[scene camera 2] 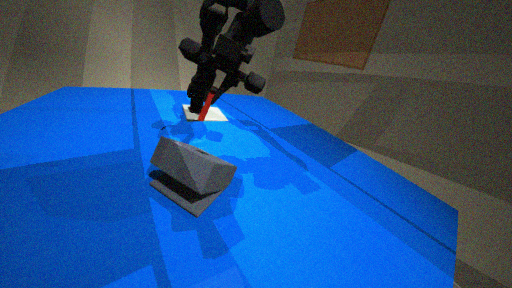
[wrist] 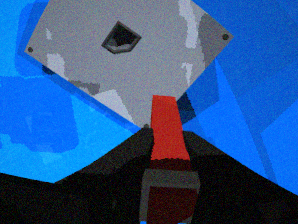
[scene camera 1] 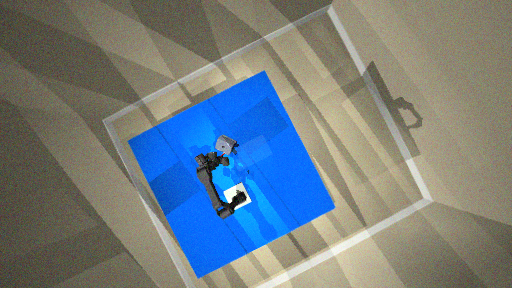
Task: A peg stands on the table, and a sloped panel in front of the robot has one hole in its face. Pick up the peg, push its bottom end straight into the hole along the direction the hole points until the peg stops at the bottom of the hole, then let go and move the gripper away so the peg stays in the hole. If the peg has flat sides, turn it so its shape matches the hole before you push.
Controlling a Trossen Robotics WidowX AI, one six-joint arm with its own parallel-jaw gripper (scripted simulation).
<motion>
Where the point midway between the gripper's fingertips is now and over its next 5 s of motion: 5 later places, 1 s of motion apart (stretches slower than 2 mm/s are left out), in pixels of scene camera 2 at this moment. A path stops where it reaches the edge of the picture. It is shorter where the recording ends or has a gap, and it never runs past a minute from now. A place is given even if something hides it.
My gripper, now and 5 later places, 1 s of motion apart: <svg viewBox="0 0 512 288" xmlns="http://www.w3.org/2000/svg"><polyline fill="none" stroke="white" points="207,103 216,101 218,112 212,128 211,131 208,137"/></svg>
</motion>
